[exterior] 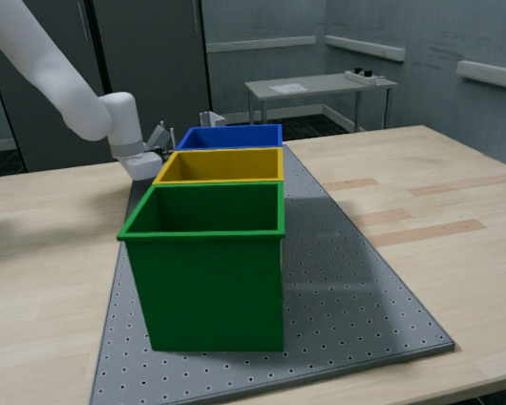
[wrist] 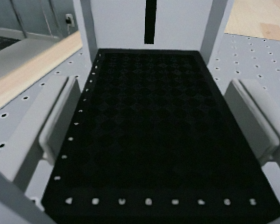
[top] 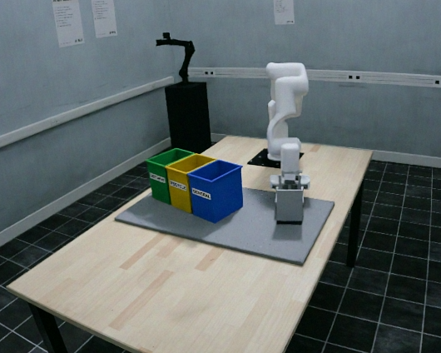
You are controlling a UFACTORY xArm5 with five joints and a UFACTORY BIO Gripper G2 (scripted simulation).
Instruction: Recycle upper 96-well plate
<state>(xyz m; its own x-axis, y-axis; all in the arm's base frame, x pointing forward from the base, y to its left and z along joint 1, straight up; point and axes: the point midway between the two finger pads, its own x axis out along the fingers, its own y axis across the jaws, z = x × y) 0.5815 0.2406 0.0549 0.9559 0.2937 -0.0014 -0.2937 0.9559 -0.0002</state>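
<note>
Right now my hand is 2 cm short of the black 96-well plate, 1 cm to the right of it and 1 cm above it. Also, from my hand: green bin 53 cm to the right, 4 cm above; then blue bin 28 cm to the right, 7 cm ahead, 4 cm above; then yellow recycle bin 40 cm to the right, 4 cm ahead, 4 cm above.
</note>
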